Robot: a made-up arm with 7 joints.
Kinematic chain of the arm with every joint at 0, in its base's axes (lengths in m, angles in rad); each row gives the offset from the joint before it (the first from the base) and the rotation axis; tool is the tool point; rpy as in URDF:
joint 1: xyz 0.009 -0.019 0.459 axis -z
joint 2: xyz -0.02 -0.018 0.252 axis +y
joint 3: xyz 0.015 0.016 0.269 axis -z
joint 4: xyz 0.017 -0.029 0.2 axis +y
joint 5: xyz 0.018 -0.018 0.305 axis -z
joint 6: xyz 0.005 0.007 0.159 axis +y
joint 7: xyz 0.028 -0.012 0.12 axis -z
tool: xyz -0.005 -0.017 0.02 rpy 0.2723 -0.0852 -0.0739
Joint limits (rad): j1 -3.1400..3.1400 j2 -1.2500..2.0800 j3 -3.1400..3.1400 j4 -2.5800..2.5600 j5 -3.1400..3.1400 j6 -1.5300..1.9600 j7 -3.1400..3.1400
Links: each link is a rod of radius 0.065 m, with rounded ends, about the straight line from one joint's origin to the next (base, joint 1, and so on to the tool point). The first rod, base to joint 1, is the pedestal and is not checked.
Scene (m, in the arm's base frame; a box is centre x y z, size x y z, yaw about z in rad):
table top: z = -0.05
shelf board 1: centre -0.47 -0.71 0.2 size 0.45 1.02 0.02 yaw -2
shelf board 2: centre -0.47 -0.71 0.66 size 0.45 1.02 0.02 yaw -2
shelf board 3: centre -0.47 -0.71 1.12 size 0.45 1.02 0.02 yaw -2
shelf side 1: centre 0.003 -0.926 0.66 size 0.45 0.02 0.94 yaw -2
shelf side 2: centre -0.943 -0.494 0.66 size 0.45 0.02 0.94 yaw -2
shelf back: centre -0.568 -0.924 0.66 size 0.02 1.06 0.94 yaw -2
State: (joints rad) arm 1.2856 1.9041 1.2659 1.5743 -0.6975 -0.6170 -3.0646
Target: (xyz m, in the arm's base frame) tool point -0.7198 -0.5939 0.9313
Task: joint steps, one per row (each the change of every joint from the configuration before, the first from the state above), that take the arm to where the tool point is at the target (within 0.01 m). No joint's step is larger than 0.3 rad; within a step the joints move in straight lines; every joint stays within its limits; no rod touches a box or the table.
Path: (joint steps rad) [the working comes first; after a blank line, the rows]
Joints at the target: 1.9077 1.3443 1.5318 0.9602 -0.7108 -0.6059 -3.0464
Straight joint move there: touches shelf board 2.

1: -0.0963 -0.0459 -0.1035 0.2030 0.0051 0.0392 0.0015
2: -0.0963 -0.0459 -0.1035 0.2030 0.0050 0.0392 0.0015
3: -0.0963 -0.0458 -0.1034 0.2029 0.0051 0.0392 0.0015
4: 0.1953 -0.1251 0.2833 -0.0613 -0.0218 -0.0171 0.0057
5: 0.1953 -0.1251 0.2834 -0.0613 -0.0217 -0.0171 0.0057
6: 0.1953 -0.1251 0.2833 -0.0613 -0.0218 -0.0170 0.0057
7: 0.0812 -0.0117 -0.0684 -0.2598 0.0092 -0.0138 -0.0009
8: 0.0813 -0.0117 -0.0684 -0.2598 0.0092 -0.0139 -0.0008
9: 0.0813 -0.0118 -0.0684 -0.2598 0.0092 -0.0138 -0.0009
10: 0.0813 -0.0117 -0.0685 -0.2597 0.0092 -0.0138 -0.0008

